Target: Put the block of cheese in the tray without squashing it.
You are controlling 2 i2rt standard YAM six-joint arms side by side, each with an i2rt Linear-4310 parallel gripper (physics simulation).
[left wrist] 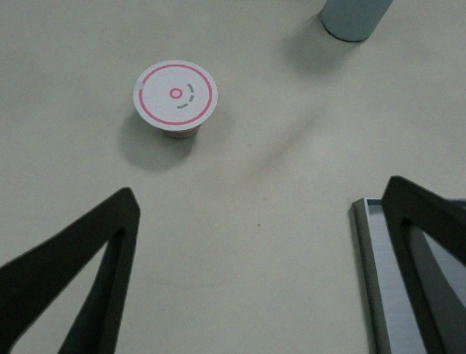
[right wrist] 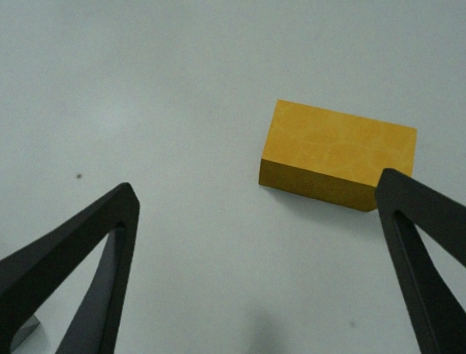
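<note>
The block of cheese (right wrist: pixel 335 142) is an orange-yellow brick lying flat on the table, right of centre in the right wrist view. My right gripper (right wrist: pixel 252 186) is open and above the table; its right fingertip overlaps the near right corner of the block in the view. The tray (left wrist: pixel 375 280) is grey metal with a raised rim, at the lower right of the left wrist view, partly hidden behind a finger. My left gripper (left wrist: pixel 256 193) is open and empty, above the table, with its right finger over the tray's corner in the view.
A small cup with a white and pink lid (left wrist: pixel 175 95) stands at the upper left of the left wrist view. The base of a grey-blue cylindrical object (left wrist: pixel 352 17) shows at the top right. A grey corner (right wrist: pixel 27 330) shows at the lower left of the right wrist view.
</note>
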